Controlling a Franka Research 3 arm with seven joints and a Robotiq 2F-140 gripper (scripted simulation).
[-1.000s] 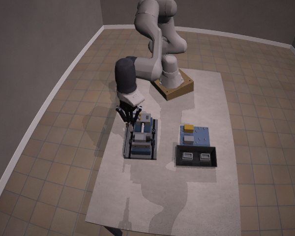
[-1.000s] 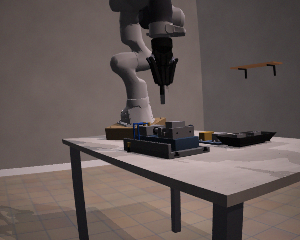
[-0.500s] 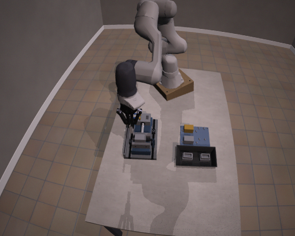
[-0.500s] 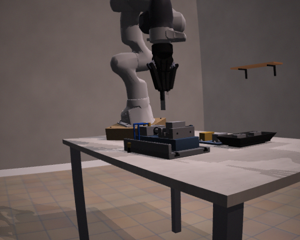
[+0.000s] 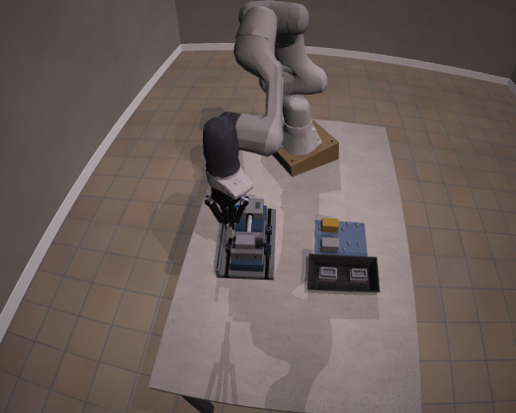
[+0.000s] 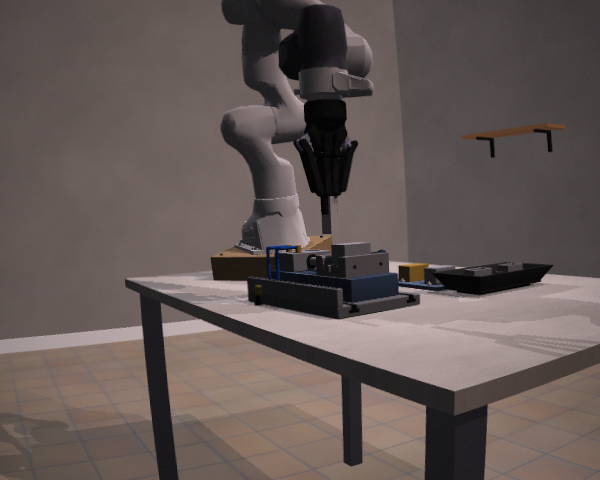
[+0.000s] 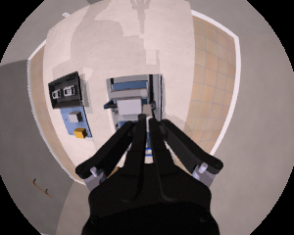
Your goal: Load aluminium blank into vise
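Right now my hand is 70 mm past the dark rail, 40 mm to the left of it and 130 mm above it. From my hand the other things lie so: brass blank (120 mm behind, 340 mm to the left, 140 mm below).
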